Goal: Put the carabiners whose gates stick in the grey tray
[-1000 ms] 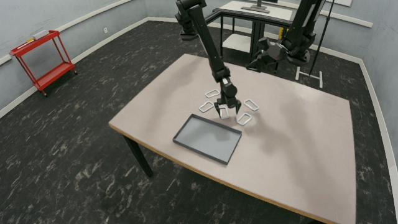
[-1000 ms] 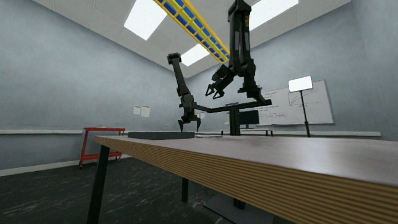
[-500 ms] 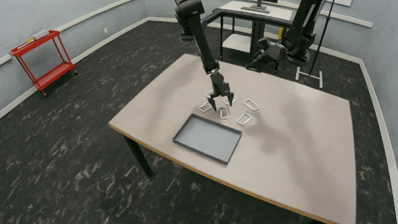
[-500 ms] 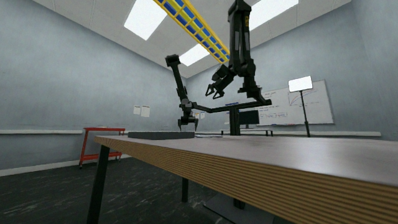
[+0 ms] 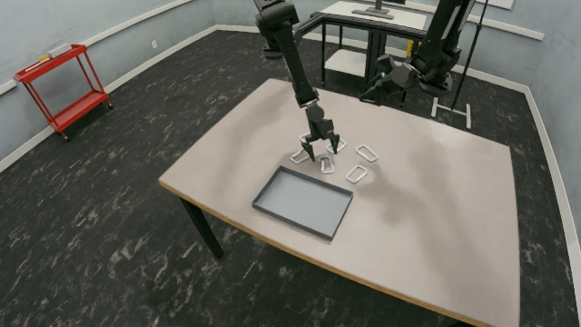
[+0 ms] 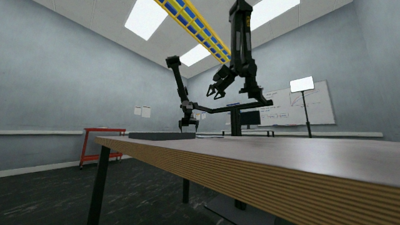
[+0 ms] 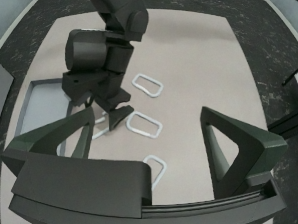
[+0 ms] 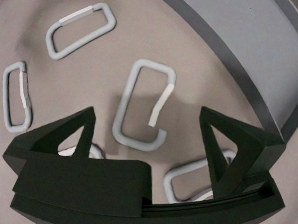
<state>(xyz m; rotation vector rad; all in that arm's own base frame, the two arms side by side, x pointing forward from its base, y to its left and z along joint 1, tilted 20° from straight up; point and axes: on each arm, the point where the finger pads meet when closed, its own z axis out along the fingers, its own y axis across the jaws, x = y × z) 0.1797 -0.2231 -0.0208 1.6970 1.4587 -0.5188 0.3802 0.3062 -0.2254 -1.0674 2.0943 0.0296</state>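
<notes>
Right now the grey tray is 21 cm ahead of my right hand, 3 cm below it and 1 cm to the left of it.
</notes>
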